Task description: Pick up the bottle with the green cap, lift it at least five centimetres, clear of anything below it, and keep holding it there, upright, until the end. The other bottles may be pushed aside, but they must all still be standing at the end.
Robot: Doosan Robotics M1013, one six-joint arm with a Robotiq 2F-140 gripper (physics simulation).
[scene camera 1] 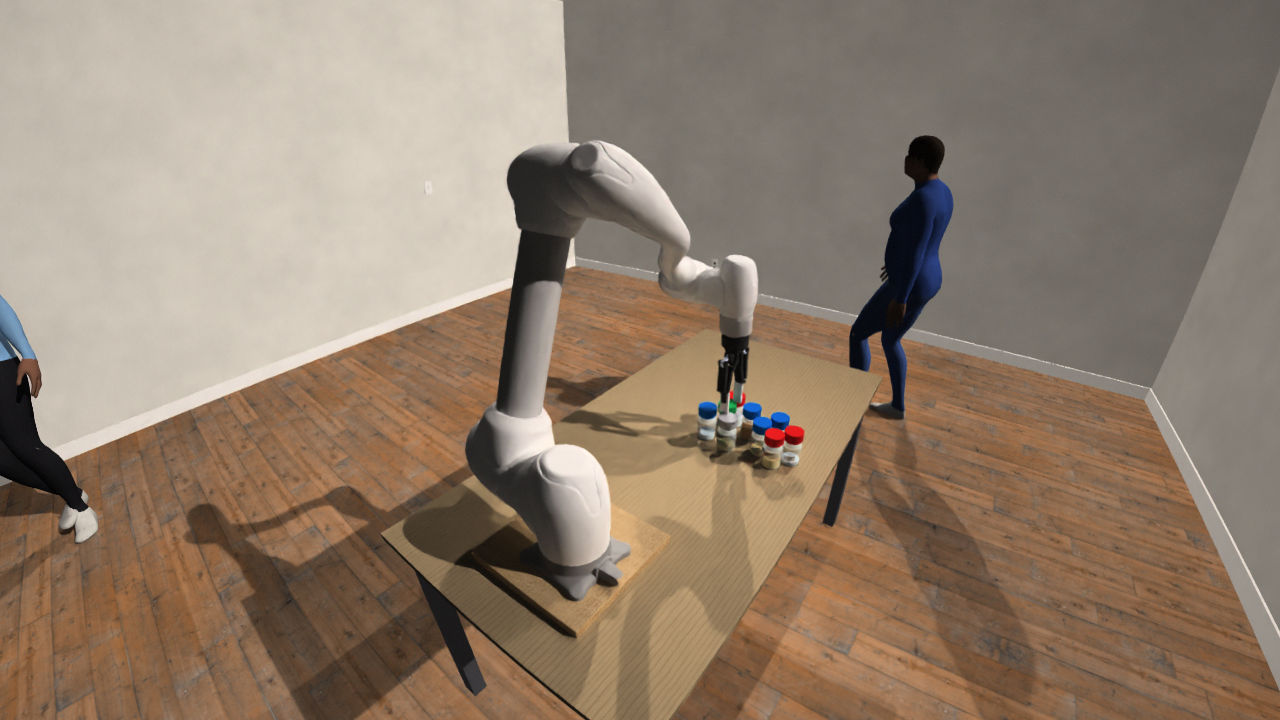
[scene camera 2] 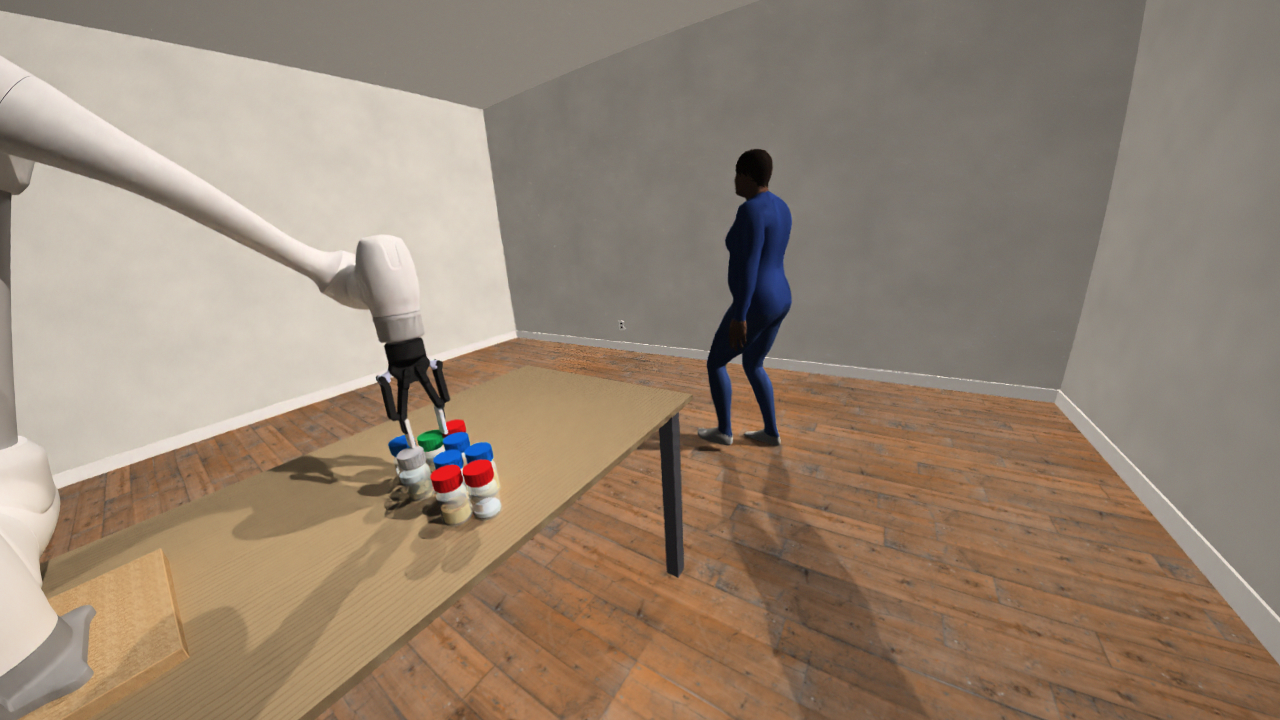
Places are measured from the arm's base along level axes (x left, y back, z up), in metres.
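Pixels of known places: gripper, fingertip midpoint: [scene camera 1: 730, 406] [scene camera 2: 428, 439]; arm's base at its link origin: [scene camera 1: 575, 555].
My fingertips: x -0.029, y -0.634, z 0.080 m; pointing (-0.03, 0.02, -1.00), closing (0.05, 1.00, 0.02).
For each thing: its top centre in the pictures, then the offset to it from my fingertips. Level surfaces: height alone.
- bottle with the green cap, top centre: [scene camera 2: 429, 435] [scene camera 1: 727, 403] dx +0.017, dy -0.010, dz +0.001 m
- grey-capped bottle at its top centre: [scene camera 2: 410, 452] [scene camera 1: 728, 417] dx -0.021, dy +0.053, dz +0.000 m
- red-capped bottle at its top centre: [scene camera 2: 452, 424] [scene camera 1: 736, 395] dx +0.018, dy -0.071, dz +0.000 m
- more at its top centre: [scene camera 2: 445, 472] [scene camera 1: 775, 433] dx -0.166, dy +0.053, dz +0.000 m
- table at its surface level: dz -0.105 m
The bottle with the green cap [scene camera 1: 731, 409] [scene camera 2: 430, 440] stands among the other bottles; its body is mostly hidden behind them. My gripper [scene camera 1: 733, 406] [scene camera 2: 427, 437] points straight down over it, partly open, with nothing held. In scene camera 2 one fingertip shows at the left of the green cap, by the grey cap, and the other at its right, by the rear red cap. How deep the tips reach is hard to tell. The grey-capped bottle [scene camera 1: 725, 433] [scene camera 2: 412, 472] stands upright in front of the green-capped one.
Blue-capped bottles [scene camera 1: 707, 419] [scene camera 2: 478, 453] stand at both sides of the green cap. A red-capped bottle [scene camera 1: 737, 397] [scene camera 2: 456, 427] stands behind it, and two more [scene camera 1: 773, 447] [scene camera 2: 447, 488] stand at the front right. The table [scene camera 1: 626, 402] [scene camera 2: 572, 402] carries them all. A person in blue [scene camera 1: 921, 232] [scene camera 2: 760, 250] stands beyond it.
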